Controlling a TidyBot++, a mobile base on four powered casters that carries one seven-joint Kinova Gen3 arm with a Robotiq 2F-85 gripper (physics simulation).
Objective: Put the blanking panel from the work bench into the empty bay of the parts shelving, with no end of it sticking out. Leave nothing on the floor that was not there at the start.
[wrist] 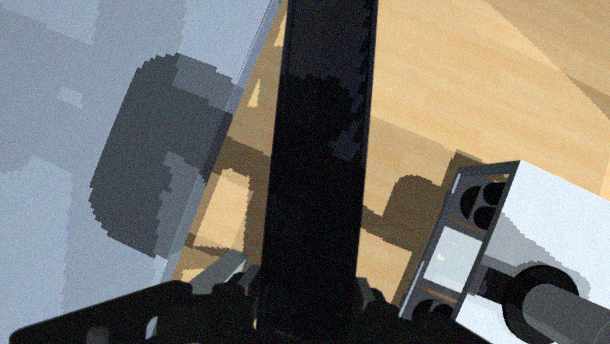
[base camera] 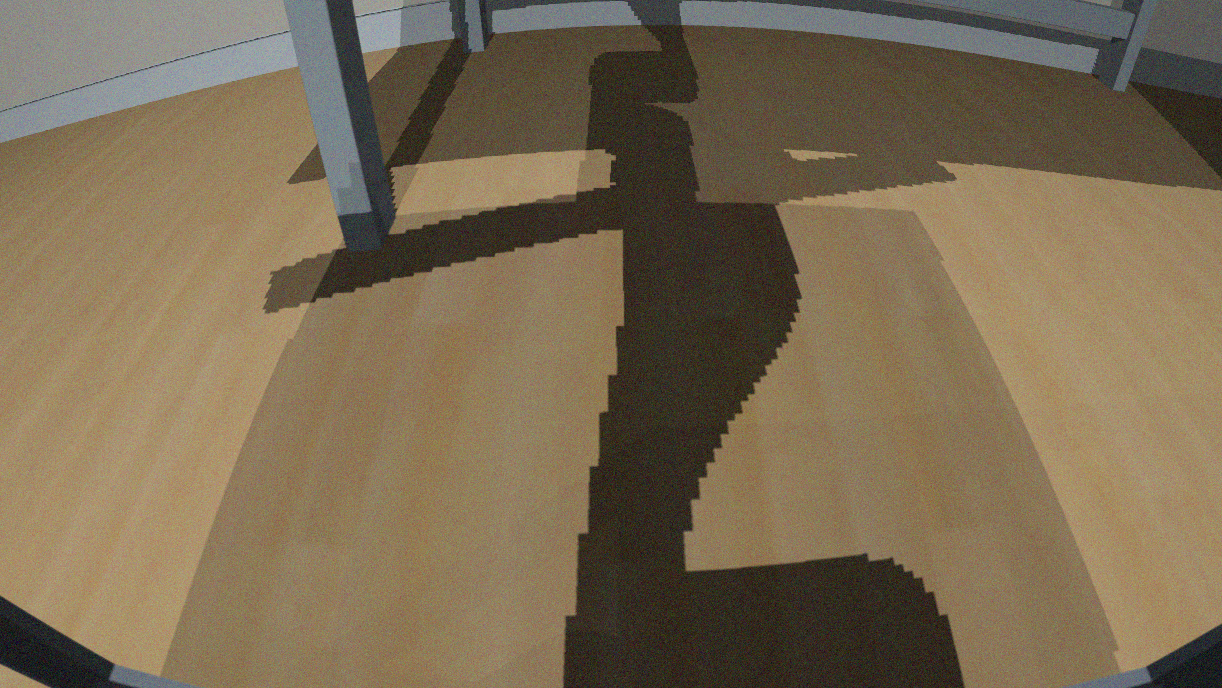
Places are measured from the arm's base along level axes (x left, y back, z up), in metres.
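Where they show: gripper, fingertip midpoint: [wrist: 306,289]; arm's base, link origin: [wrist: 543,306].
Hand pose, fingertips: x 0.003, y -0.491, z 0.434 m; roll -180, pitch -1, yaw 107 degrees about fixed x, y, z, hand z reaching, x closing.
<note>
Things, the pixels of their top centre, and the offset from my fingertips. "spot": a spot on its surface instead. Level surfaces: height alone.
- blanking panel, surface spot: [wrist: 322,130] spot: dx -0.078, dy -0.024, dz +0.002 m
- work bench, surface height: dz -0.068 m
- bench leg, surface spot: [base camera: 329,111] spot: dx +0.257, dy -0.121, dz -0.671 m
- wooden floor, surface height: dz -0.830 m
The blanking panel [wrist: 322,130] is a long, very dark bar that runs from the gripper up through the middle of the wrist view and out past the top edge. My gripper [wrist: 306,289] is shut on it, with a finger against each long side. The near end of the panel is hidden at the gripper, and its far end is out of view. The work bench [wrist: 45,125] shows its blue-grey top at the left of the wrist view. The gripper and the visible panel appear over the floor beside the bench's edge. The parts shelving does not show in either view.
In the base view a bench leg [base camera: 329,111] stands close at the left. Another leg [base camera: 474,25] stands behind it, with one more [base camera: 1130,51] at the far right. My white-topped base [wrist: 555,200] shows at the lower right of the wrist view. Shadows cross the wooden floor [base camera: 384,427].
</note>
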